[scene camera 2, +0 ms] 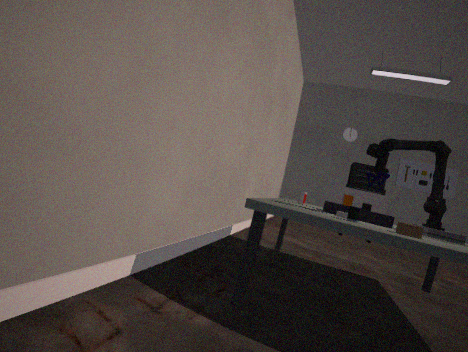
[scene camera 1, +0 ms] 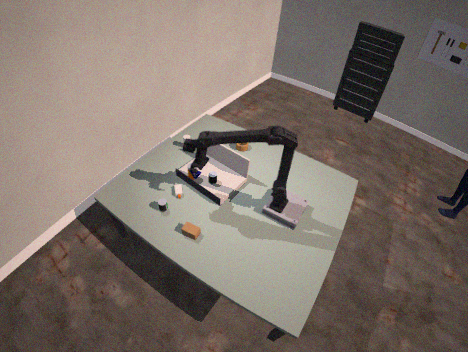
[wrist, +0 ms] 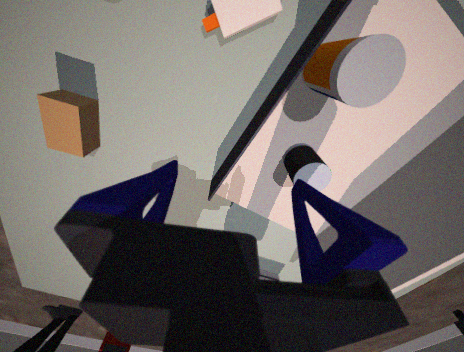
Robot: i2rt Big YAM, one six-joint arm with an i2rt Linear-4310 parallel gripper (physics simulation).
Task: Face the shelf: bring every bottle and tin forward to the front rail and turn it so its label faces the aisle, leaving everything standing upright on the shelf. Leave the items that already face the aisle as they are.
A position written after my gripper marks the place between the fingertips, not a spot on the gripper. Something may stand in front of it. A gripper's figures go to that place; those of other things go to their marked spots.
My gripper (wrist: 237, 176): 15 cm from the lens. A tan box (wrist: 70, 121): 39 cm from the lens. A shelf (wrist: 389, 162) is 44 cm from the lens. The marked spots on the shelf and the tan box are 55 cm apart.
